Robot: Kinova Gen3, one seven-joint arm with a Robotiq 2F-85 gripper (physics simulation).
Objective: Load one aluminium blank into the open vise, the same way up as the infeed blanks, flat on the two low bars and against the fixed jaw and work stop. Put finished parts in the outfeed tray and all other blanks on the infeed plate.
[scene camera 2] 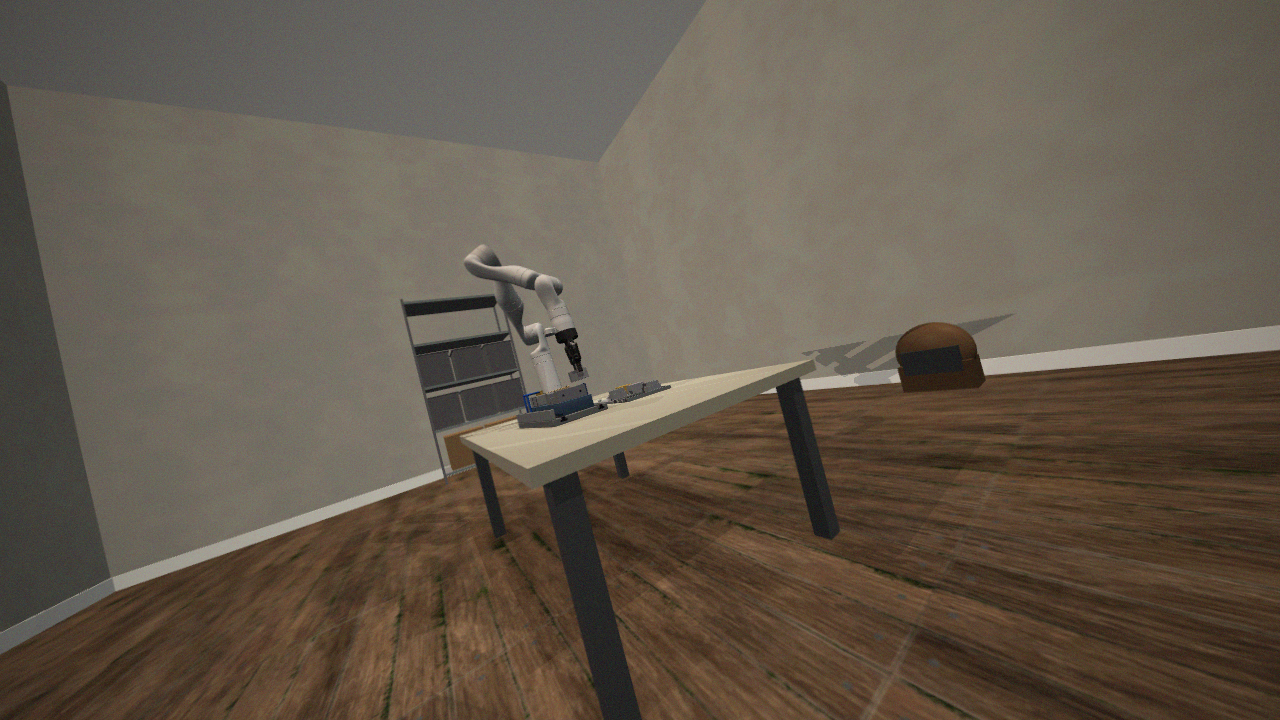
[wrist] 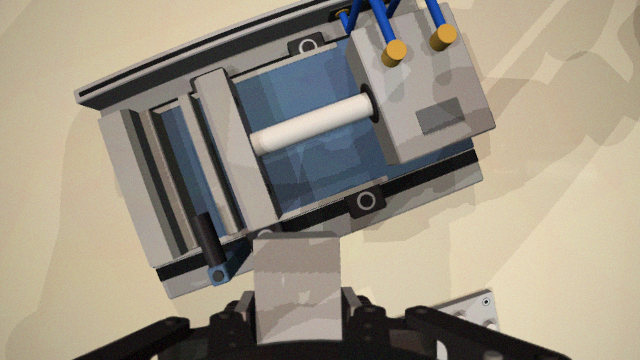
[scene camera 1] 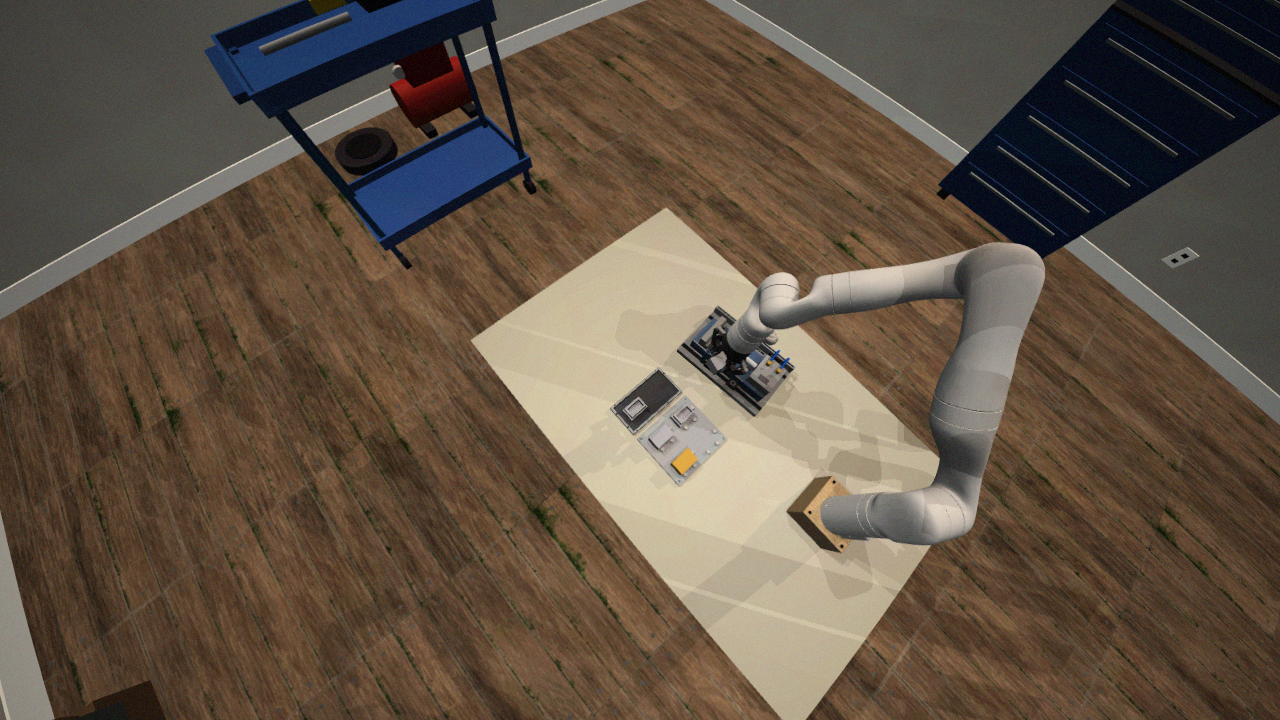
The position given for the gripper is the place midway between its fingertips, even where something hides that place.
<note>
In view: the gripper point(scene camera 1: 718, 363), a dark outfeed tray point(scene camera 1: 658, 389), an infeed plate point(scene camera 1: 698, 437) and a moving jaw point(wrist: 231, 130).
The gripper shows as well in the wrist view point(wrist: 298, 308).
</note>
